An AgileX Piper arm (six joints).
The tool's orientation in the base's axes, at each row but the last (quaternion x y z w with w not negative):
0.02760 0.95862 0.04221 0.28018
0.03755 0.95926 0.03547 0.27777
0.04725 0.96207 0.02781 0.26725
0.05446 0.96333 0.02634 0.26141
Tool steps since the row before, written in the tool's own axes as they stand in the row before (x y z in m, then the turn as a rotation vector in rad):
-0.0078 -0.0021 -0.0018 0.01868 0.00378 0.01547
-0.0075 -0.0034 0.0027 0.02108 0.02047 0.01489
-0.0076 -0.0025 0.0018 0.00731 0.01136 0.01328
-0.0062 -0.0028 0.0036 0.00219 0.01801 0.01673
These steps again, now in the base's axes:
0.0055 -0.0028 0.0055 -0.00726 0.00620 -0.02261
0.0076 -0.0039 0.0014 -0.00872 0.02300 -0.02191
0.0072 -0.0032 0.0022 0.00149 0.01244 -0.01421
0.0069 -0.0034 -0.0002 0.00824 0.01851 -0.01409

